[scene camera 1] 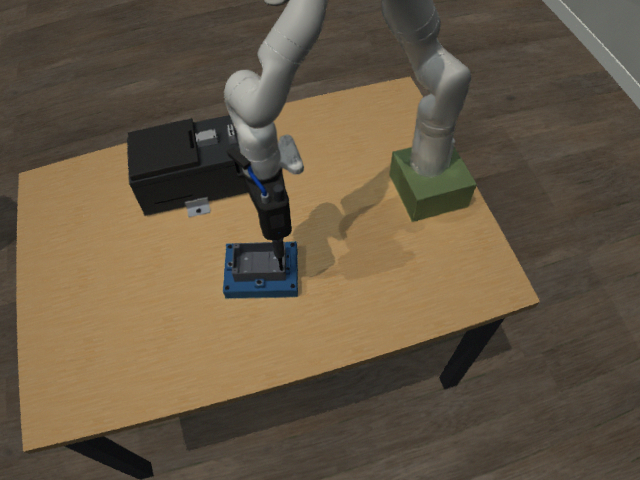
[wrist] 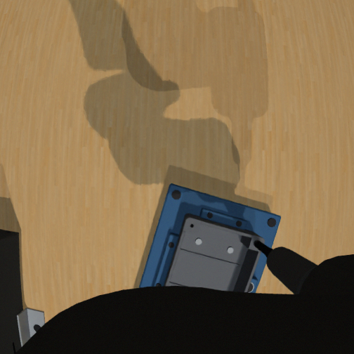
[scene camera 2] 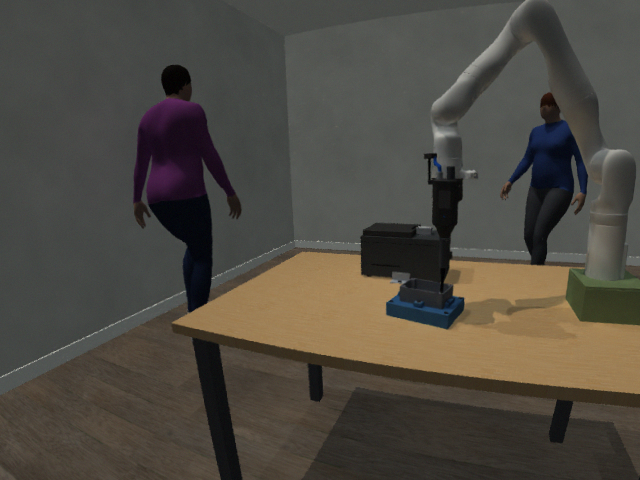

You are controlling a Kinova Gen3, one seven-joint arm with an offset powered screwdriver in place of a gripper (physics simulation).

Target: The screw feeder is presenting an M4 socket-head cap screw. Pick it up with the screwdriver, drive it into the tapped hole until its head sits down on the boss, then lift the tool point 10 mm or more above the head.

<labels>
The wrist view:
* blue fixture plate: 191,201
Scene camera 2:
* black screw feeder: 422,262
</labels>
